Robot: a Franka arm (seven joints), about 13 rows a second.
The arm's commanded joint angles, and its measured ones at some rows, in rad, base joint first. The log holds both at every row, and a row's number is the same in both.
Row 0, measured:
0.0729 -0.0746 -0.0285 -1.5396 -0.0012 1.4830 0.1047
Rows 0 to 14, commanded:
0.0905 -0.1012 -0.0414 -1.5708 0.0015 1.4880 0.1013
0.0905 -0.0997 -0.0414 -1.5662 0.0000 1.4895 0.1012
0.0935 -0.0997 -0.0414 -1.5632 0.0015 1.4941 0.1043
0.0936 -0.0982 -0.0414 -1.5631 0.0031 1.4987 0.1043
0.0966 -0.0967 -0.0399 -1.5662 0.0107 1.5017 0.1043
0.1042 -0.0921 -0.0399 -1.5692 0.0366 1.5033 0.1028
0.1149 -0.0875 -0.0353 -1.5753 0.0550 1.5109 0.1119
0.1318 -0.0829 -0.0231 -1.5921 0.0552 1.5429 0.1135
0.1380 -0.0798 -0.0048 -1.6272 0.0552 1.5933 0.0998
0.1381 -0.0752 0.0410 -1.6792 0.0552 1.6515 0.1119
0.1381 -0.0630 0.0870 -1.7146 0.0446 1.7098 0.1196
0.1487 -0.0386 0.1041 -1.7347 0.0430 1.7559 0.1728
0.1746 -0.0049 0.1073 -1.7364 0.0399 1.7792 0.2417
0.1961 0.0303 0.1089 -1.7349 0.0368 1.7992 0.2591
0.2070 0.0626 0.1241 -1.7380 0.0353 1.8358 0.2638
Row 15, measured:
0.1857 0.0132 0.1153 -1.7422 0.0443 1.7947 0.2315
